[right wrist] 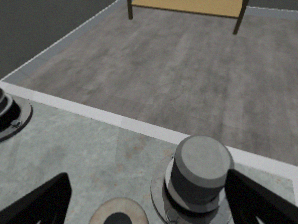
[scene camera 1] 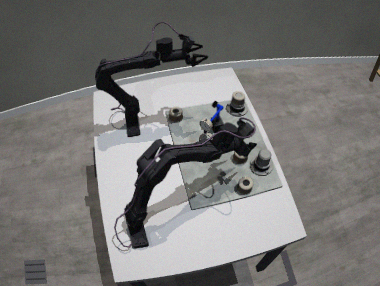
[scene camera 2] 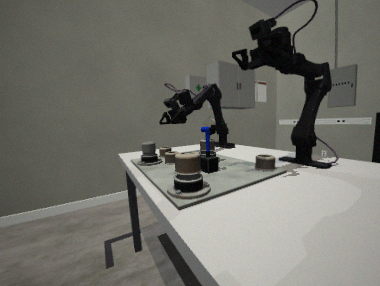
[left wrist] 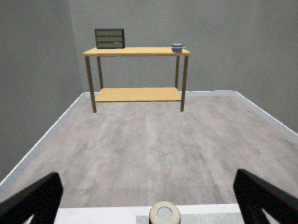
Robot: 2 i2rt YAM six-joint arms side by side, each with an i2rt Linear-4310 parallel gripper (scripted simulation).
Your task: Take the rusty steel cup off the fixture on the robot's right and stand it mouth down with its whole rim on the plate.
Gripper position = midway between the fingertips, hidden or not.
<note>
In view: my left gripper (scene camera 2: 243, 48), my right gripper (right wrist: 148, 179) and a grey-green plate (right wrist: 103, 161).
My left gripper is seen too in the left wrist view (left wrist: 148, 179).
</note>
